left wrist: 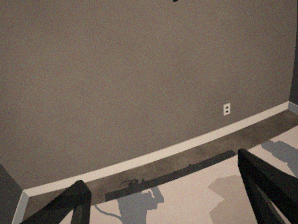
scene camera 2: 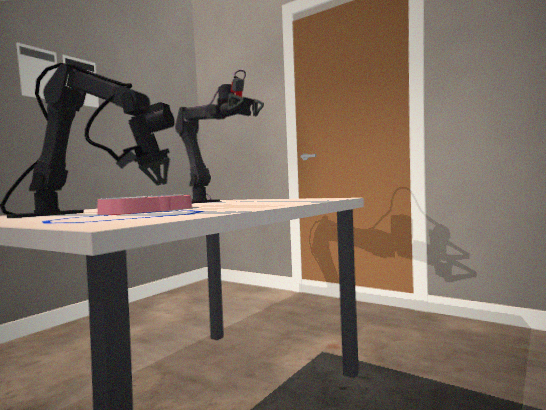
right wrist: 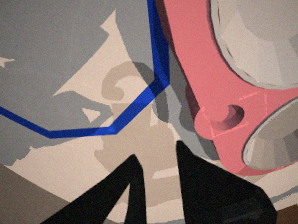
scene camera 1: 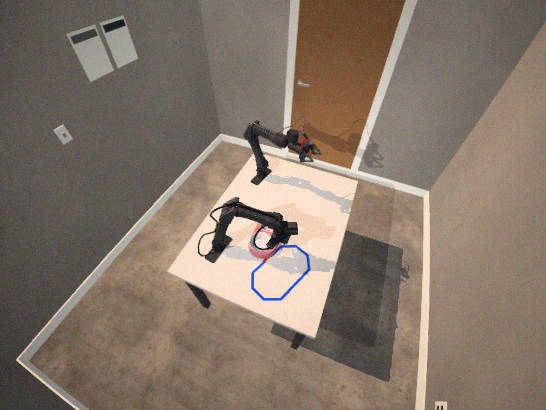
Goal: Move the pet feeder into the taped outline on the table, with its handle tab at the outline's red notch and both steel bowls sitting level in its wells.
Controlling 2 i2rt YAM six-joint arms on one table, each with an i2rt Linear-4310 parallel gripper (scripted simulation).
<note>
In view: my left gripper point(left wrist: 156, 175), my right gripper point(scene camera 2: 161, 184) and a pet feeder point(scene camera 2: 164, 203).
My right gripper is seen too in the right wrist view point(right wrist: 158, 154). The left wrist view does not show the pet feeder: it is out of frame.
</note>
